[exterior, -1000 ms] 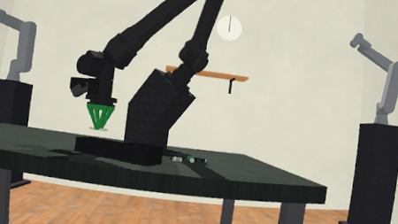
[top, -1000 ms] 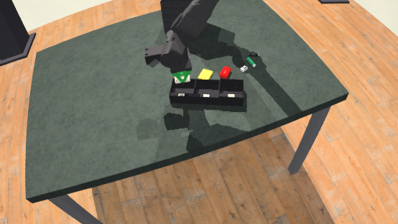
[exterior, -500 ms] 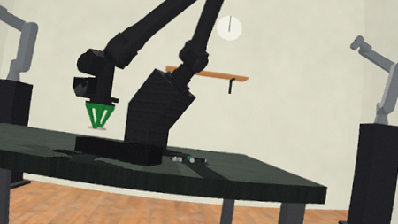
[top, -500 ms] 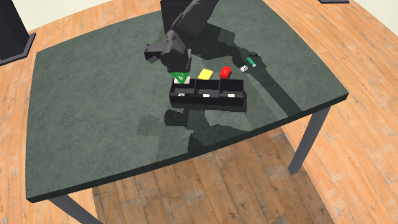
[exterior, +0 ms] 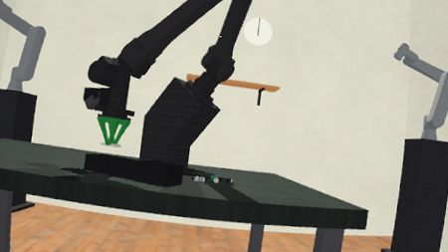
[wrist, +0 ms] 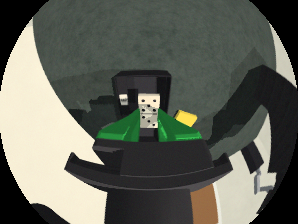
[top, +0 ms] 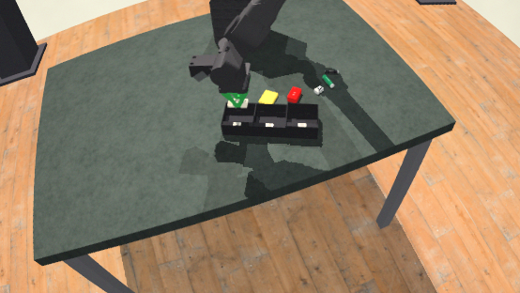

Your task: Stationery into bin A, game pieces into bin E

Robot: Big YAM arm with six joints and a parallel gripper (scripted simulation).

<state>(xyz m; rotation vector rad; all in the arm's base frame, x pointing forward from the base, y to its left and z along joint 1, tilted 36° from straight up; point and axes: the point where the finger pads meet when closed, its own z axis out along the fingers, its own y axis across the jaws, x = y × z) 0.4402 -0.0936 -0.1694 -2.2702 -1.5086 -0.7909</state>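
Right now my hand is 60 mm past the grey piece, 250 mm to the right of it and 70 mm above it. From my hand the other things lie so: bin row (30 mm ahead, 80 mm to the left, 50 mm below); yellow block (60 mm behind, 90 mm to the left, 70 mm below); white die (right at my hand).
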